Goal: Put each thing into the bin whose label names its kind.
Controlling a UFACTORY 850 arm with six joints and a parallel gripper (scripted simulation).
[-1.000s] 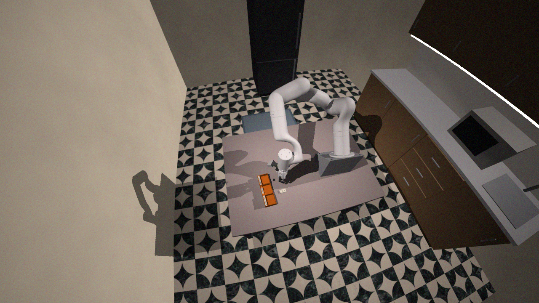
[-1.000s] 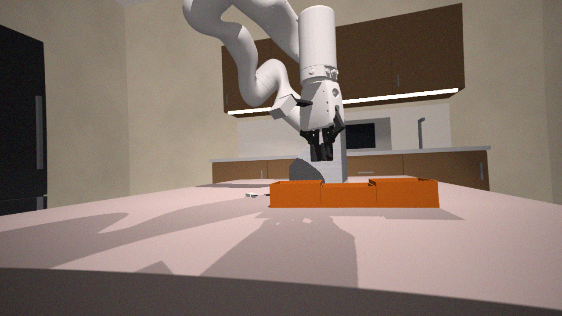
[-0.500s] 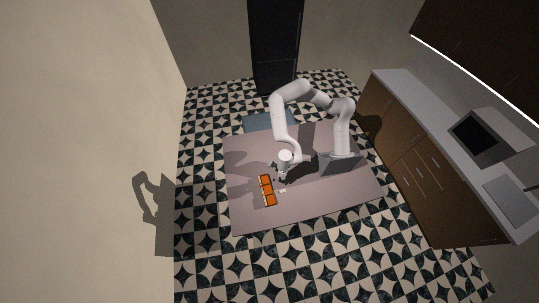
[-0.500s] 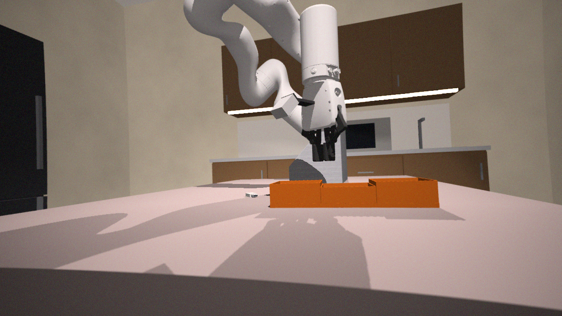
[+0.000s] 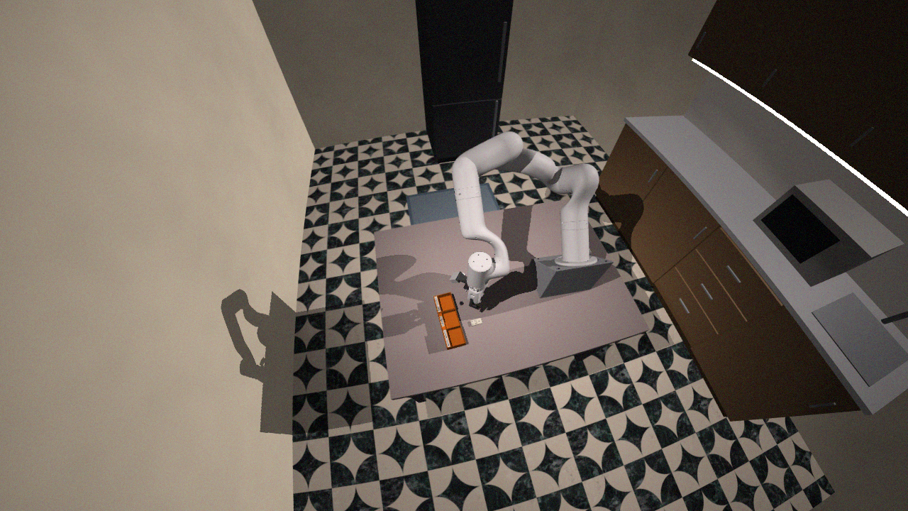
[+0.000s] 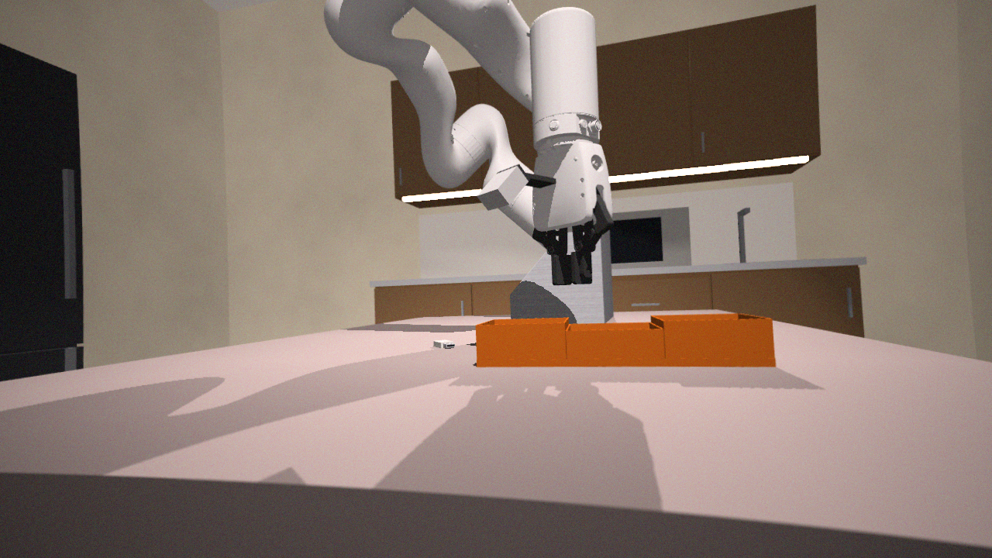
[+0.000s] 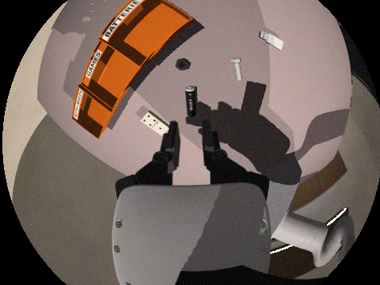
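The black battery is 90 mm below my hand. Also, from my hand: silver bolt 90 mm to the right, 90 mm below, 10 mm ahead; then black nut 90 mm below, 50 mm ahead, 30 mm to the right; then white domino 90 mm below, 80 mm to the left, 10 mm ahead.
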